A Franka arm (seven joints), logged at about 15 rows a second.
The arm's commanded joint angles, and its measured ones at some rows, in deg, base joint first. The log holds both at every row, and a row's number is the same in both.
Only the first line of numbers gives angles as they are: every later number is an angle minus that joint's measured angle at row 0.
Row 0, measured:
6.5 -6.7 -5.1 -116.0 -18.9 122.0 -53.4
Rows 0 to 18, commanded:
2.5 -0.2 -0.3 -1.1 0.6 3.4 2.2
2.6 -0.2 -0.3 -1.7 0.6 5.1 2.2
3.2 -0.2 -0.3 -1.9 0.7 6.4 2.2
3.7 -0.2 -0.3 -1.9 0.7 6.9 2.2
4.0 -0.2 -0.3 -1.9 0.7 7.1 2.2
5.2 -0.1 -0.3 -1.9 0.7 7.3 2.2
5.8 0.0 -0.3 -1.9 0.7 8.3 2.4
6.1 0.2 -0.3 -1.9 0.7 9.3 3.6
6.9 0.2 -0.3 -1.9 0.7 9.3 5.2
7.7 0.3 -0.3 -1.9 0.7 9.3 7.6
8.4 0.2 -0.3 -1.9 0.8 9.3 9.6
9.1 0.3 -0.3 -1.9 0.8 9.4 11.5
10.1 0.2 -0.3 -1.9 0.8 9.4 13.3
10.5 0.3 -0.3 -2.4 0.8 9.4 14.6
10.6 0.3 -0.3 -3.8 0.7 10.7 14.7
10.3 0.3 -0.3 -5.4 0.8 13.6 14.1
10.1 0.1 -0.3 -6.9 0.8 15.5 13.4
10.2 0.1 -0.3 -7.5 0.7 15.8 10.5
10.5 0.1 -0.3 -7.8 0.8 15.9 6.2
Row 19, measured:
10.2 0.9 0.0 -5.6 0.0 13.6 11.4
